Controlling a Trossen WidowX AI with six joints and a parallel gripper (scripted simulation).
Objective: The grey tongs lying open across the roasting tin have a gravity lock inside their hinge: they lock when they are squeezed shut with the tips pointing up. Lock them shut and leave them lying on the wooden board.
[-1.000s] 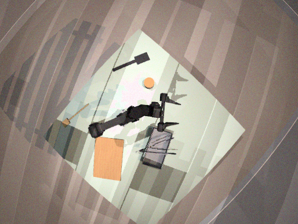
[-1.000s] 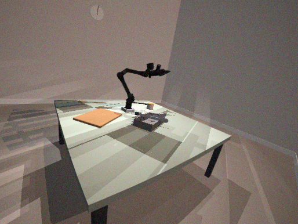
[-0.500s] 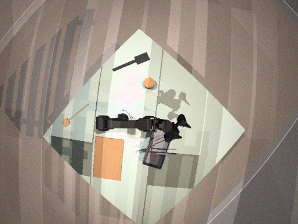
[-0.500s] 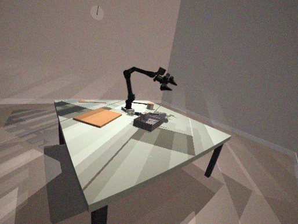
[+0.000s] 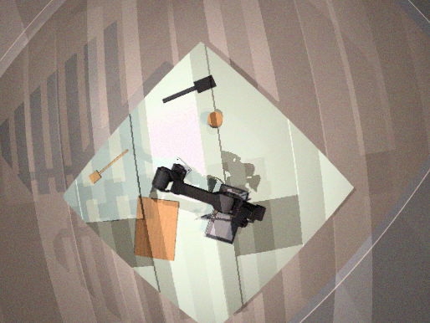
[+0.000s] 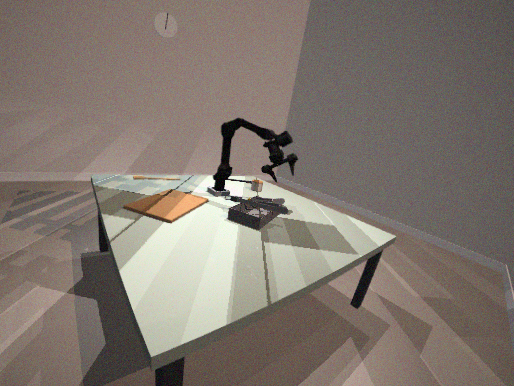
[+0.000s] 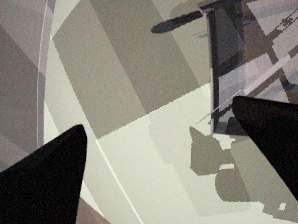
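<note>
The roasting tin lies 40 mm behind my gripper tip, 110 mm to the right of it and 170 mm below it. Also, from my gripper tip: black spatula (650 mm behind, 300 mm to the left, 200 mm below); then orange puck (420 mm behind, 240 mm to the left, 170 mm below); then wooden board (290 mm behind, 450 mm to the right, 190 mm below).
</note>
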